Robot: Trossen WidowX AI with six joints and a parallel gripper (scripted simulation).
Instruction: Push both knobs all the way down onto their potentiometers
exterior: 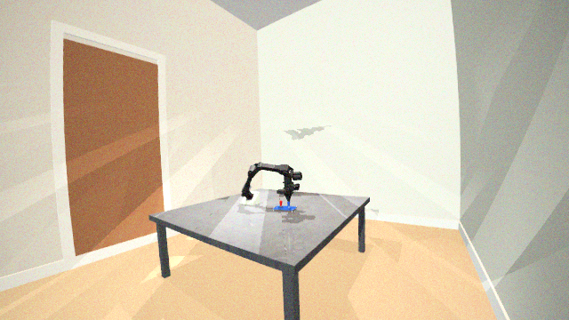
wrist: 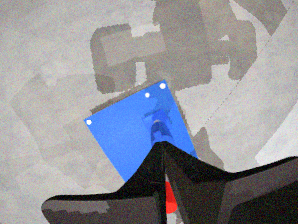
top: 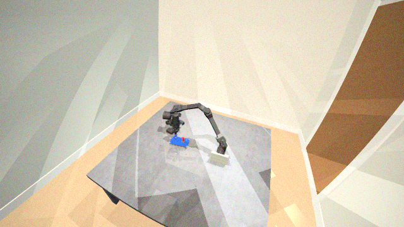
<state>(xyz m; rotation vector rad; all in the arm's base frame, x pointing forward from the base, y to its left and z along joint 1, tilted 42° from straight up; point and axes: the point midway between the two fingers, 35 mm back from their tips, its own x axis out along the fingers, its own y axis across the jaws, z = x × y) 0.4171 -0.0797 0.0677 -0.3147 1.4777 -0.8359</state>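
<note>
The blue knob lies 1 cm below my gripper tip. From my gripper tip the other things lie so: red knob (8 cm behind, 2 cm to the left, 2 cm below).
</note>
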